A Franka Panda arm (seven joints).
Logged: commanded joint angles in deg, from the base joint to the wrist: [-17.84 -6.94 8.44 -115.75 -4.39 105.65 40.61]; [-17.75 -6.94 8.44 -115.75 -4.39 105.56 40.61]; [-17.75 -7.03 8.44 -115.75 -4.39 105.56 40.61]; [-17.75 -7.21 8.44 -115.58 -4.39 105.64 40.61]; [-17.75 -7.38 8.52 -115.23 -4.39 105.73 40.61]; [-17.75 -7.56 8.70 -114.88 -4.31 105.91 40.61]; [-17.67 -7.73 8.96 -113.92 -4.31 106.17 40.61]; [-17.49 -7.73 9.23 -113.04 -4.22 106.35 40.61]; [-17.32 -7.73 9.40 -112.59 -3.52 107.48 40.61]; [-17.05 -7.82 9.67 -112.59 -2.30 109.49 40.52]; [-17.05 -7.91 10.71 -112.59 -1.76 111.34 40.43]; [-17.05 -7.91 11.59 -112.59 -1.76 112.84 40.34]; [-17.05 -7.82 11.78 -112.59 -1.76 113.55 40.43]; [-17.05 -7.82 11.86 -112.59 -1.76 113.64 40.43]
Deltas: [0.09 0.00 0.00 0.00 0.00 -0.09 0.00]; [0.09 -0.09 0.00 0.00 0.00 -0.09 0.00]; [0.09 -0.27 0.00 0.17 0.00 -0.01 0.00]; [0.09 -0.44 0.08 0.52 0.00 0.08 0.00]; [0.09 -0.62 0.26 0.87 0.08 0.26 0.00]; [0.17 -0.79 0.52 1.83 0.08 0.52 0.00]; [0.35 -0.79 0.79 2.71 0.17 0.70 0.00]; [0.52 -0.79 0.96 3.16 0.87 1.83 0.00]; [0.79 -0.88 1.23 3.16 2.09 3.84 -0.09]; [0.79 -0.97 2.27 3.16 2.63 5.69 -0.18]; [0.79 -0.97 3.15 3.16 2.63 7.19 -0.27]; [0.79 -0.88 3.34 3.16 2.63 7.90 -0.18]; [0.79 -0.88 3.42 3.16 2.63 7.99 -0.18]
